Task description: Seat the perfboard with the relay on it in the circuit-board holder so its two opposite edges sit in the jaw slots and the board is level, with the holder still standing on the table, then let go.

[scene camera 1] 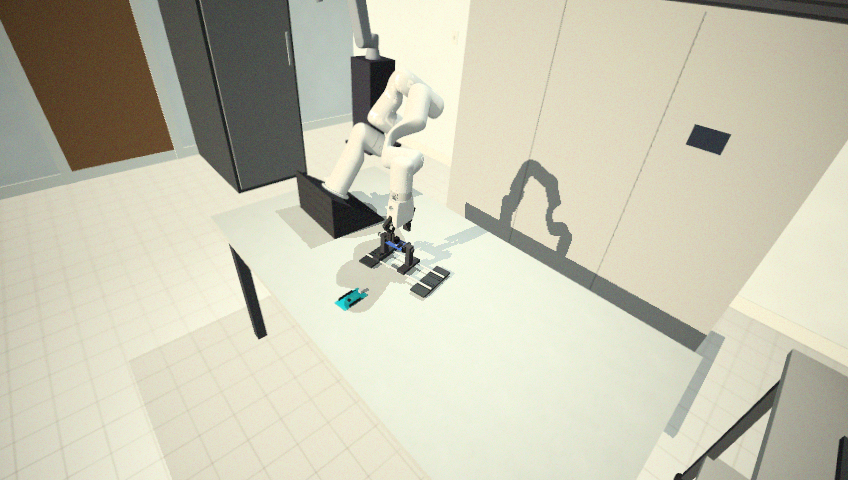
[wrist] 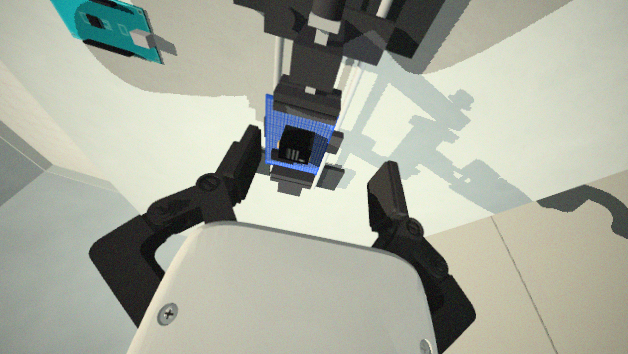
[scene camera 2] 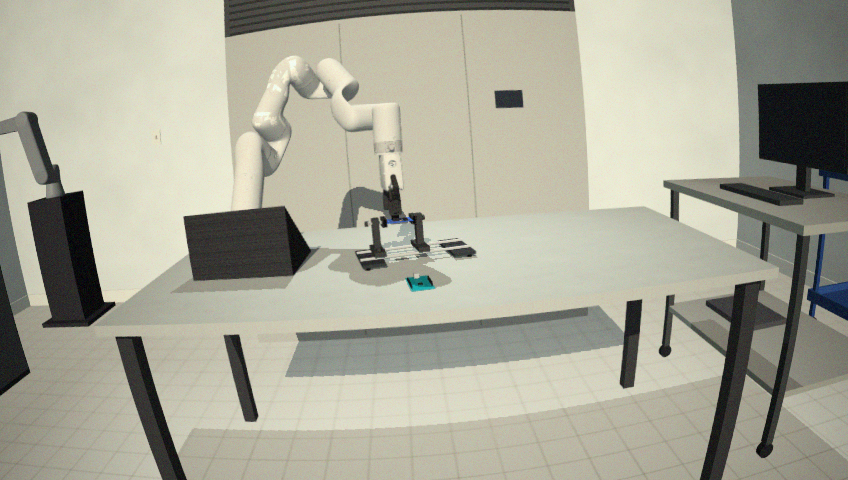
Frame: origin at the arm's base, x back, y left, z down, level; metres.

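Where they show: gripper, fingertip midpoint: (scene camera 1: 398,235) (wrist: 320,157) (scene camera 2: 392,212); arm's base, origin of the base link: (scene camera 1: 334,192) (scene camera 2: 244,229).
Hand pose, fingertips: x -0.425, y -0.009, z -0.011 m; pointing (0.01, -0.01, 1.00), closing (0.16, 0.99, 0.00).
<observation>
Each offset is from my fingertips to the top centre of the thing. Level surfaces: height alone.
The blue perfboard {dy -0.018, dx -0.014, dz +0.000 m} (scene camera 1: 393,245) (scene camera 2: 399,220) (wrist: 273,131) with its black relay {dy -0.018, dx -0.006, dz +0.000 m} (wrist: 297,142) lies between the two jaws of the circuit-board holder {dy -0.009, dx -0.047, dz +0.008 m} (scene camera 1: 409,255) (scene camera 2: 419,233) (wrist: 314,65). Two opposite edges meet the jaws in the wrist view, and the board looks about level in scene camera 2. The slots themselves are too small or hidden to judge. The holder stands upright on the table. My gripper (scene camera 1: 398,227) (scene camera 2: 395,215) (wrist: 320,157) is open and empty, close above the board, with its fingers apart on either side in the wrist view.
A teal circuit board {dy -0.248, dx -0.049, dz +0.112 m} (scene camera 1: 349,299) (scene camera 2: 420,284) (wrist: 117,31) lies on the table {dz +0.125 m} (scene camera 1: 505,356) (scene camera 2: 565,261) in front of the holder. The black wedge-shaped arm base (scene camera 1: 318,205) (scene camera 2: 238,245) stands beside the holder. A wall panel (scene camera 2: 410,77) rises behind the table.
</observation>
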